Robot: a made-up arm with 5 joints.
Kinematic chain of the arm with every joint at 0, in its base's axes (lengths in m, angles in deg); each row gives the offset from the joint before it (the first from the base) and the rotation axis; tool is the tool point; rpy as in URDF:
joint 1: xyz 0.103 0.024 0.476 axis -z
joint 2: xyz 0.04 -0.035 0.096 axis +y
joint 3: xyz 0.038 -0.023 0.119 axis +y
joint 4: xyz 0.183 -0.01 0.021 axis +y
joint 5: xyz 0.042 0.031 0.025 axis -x
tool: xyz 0.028 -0.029 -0.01 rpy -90 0 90
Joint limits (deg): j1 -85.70..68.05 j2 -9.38..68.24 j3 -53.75..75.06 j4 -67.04..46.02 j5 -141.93..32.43
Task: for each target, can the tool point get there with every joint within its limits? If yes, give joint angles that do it. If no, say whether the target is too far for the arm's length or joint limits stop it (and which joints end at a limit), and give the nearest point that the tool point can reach.
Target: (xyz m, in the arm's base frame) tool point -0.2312 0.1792 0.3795
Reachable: no: joint limits stop it (at a limit: joint 1, joint 2, joint 3, joint 4, joint 5) | nearest point 0.0246 0.0397 0.4343 | short by 0.296 m
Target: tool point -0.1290 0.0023 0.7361
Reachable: no: joint limits stop it (at a limit: joint 1, joint 2, joint 3, joint 4, joint 5) | nearest point 0.0606 -0.0496 0.9011 | short by 0.257 m
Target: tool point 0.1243 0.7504 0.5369
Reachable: no: too far | nearest point 0.1424 0.4408 0.5526 | short by 0.311 m
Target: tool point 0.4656 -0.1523 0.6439
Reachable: yes | joints 19.45 42.09 -41.47 3.89 -54.84
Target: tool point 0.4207 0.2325 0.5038
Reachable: yes | joints -39.65 50.32 -9.71 -35.27 -61.30
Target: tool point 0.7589 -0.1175 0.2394
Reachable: no: too far | nearest point 0.4800 -0.0573 0.4328 | short by 0.345 m
